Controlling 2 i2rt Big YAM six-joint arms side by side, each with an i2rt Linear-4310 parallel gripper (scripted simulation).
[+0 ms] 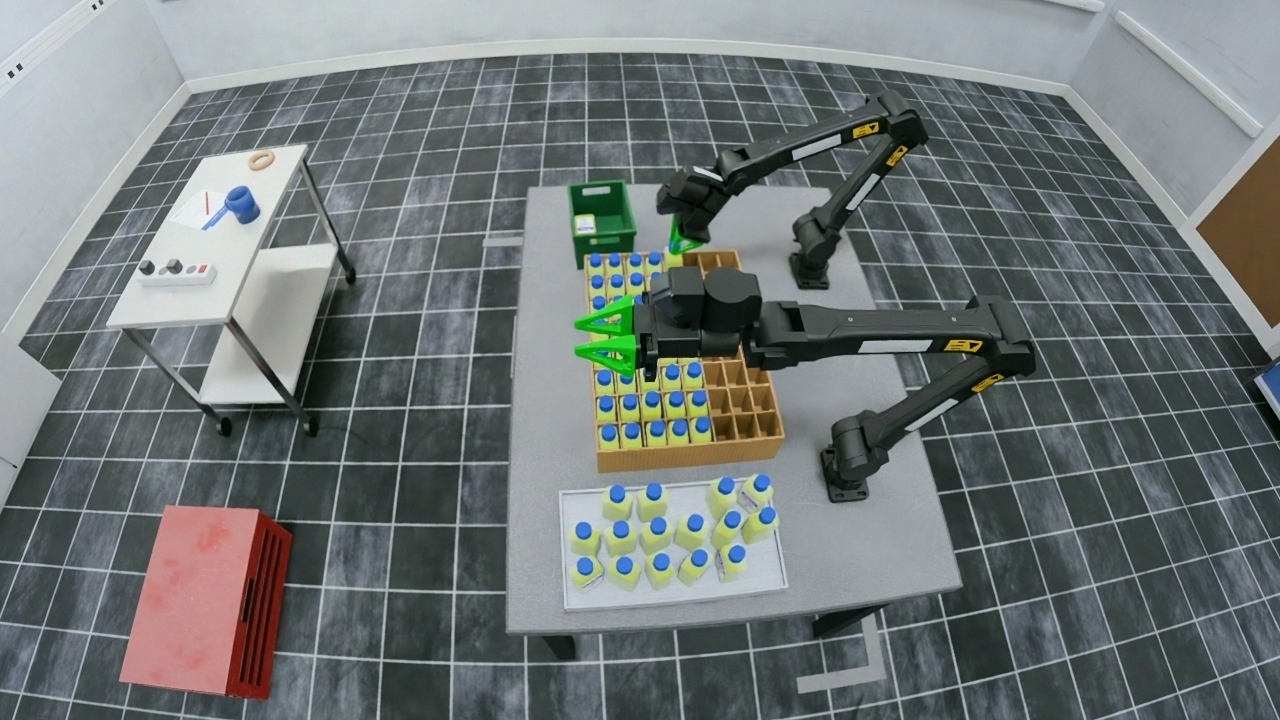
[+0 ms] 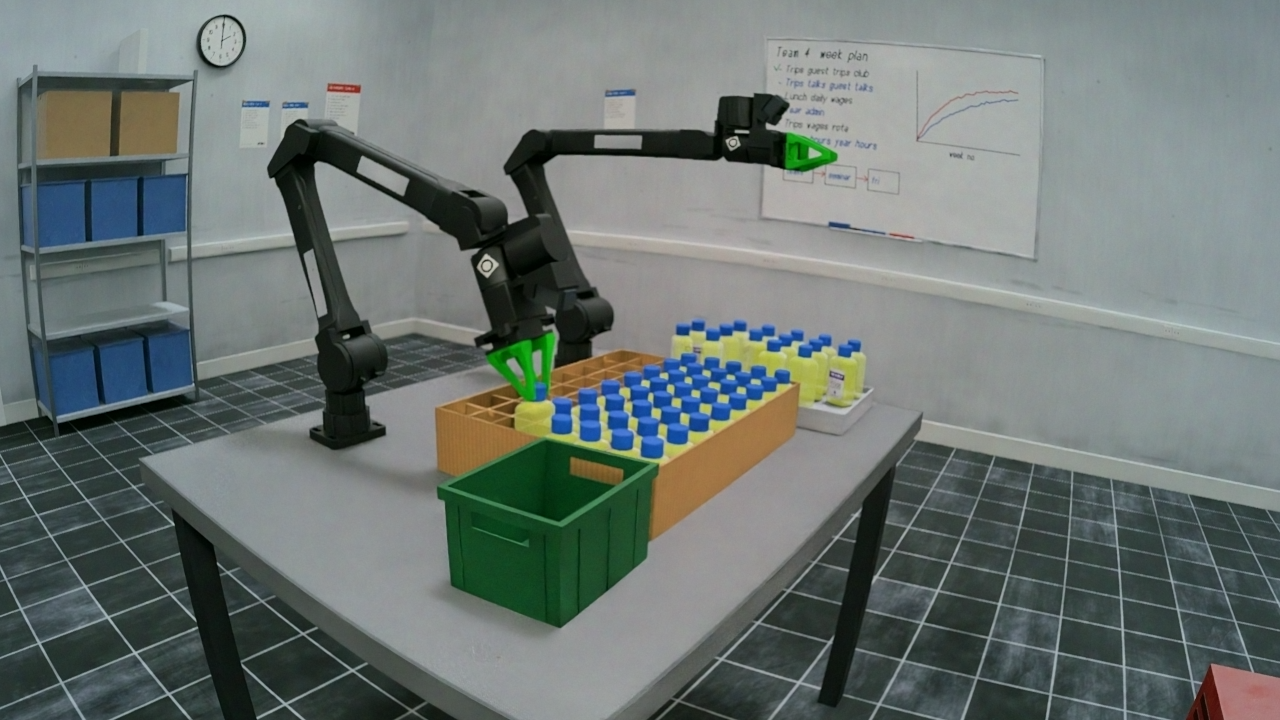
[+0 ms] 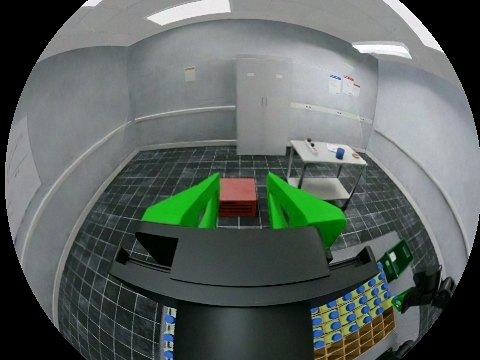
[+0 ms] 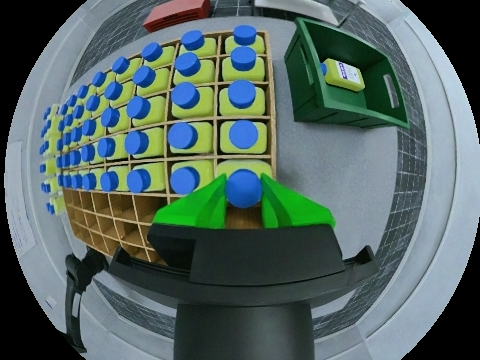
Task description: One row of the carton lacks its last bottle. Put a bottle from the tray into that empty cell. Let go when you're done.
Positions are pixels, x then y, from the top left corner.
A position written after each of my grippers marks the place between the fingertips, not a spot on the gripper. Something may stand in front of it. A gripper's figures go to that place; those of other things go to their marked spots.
My left gripper point(image 1: 574, 337): 0.77 m from the lens. My right gripper point(image 1: 672, 250) is 1.38 m from the lens. A carton point(image 1: 727, 382): 1.32 m from the lens. A bottle point(image 1: 759, 526) is 1.07 m from the lens. A bottle point(image 1: 651, 502): 1.06 m from the lens.
